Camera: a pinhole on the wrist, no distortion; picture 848 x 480 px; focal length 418.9 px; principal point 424.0 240.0 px. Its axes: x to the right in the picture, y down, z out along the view. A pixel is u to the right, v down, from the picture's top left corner.
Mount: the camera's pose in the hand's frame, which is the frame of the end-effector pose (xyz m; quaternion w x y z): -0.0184 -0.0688 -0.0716 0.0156 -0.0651 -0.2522 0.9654
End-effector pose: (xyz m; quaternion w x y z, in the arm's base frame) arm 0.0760 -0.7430 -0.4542 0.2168 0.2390 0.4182 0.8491
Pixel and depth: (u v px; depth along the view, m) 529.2 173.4 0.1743
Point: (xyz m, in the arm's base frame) 0.2160 -0.6680 -0.5293
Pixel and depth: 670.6 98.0 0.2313
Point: 0.3280 -0.6986 -0.4995
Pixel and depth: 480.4 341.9 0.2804
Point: 0.2718 -0.5696 -0.6170
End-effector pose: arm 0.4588 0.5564 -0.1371 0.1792 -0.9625 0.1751 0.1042
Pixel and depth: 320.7 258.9 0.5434
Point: 0.5774 1.0138 -0.4038
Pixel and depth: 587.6 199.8 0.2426
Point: 0.3670 0.7926 -0.1760
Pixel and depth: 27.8 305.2 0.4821
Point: 0.8961 0.9308 -0.4430
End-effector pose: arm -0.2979 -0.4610 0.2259 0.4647 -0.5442 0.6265 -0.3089
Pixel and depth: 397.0 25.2 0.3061
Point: -0.0168 -0.4075 0.2059
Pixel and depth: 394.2 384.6 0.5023
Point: 0.1438 -0.4805 0.5476
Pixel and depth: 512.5 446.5 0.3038
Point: -0.0643 -0.4039 0.5204
